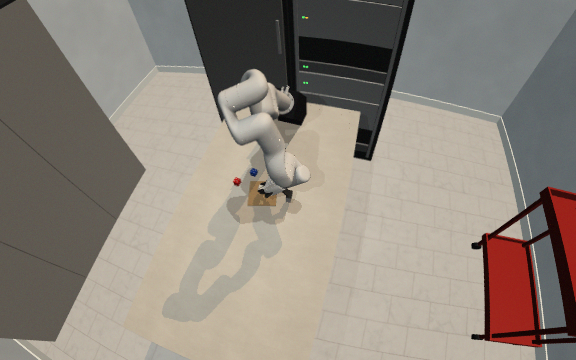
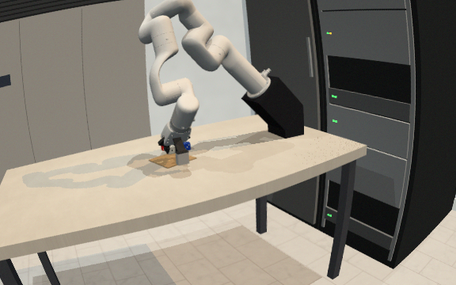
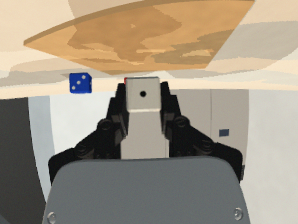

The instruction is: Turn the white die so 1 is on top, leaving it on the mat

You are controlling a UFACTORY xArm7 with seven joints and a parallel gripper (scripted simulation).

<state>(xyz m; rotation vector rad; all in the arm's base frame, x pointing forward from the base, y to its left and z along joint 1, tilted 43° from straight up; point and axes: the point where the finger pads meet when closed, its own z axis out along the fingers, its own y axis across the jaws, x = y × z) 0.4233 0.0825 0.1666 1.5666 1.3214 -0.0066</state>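
Right now the brown mat is 1 cm to the right of my hand and 5 cm below it. The rest, counted from my hand: red die (16 cm to the right, 4 cm below); then blue die (8 cm behind, 11 cm to the right, 4 cm below); then white die (1 cm to the right, 1 cm below).
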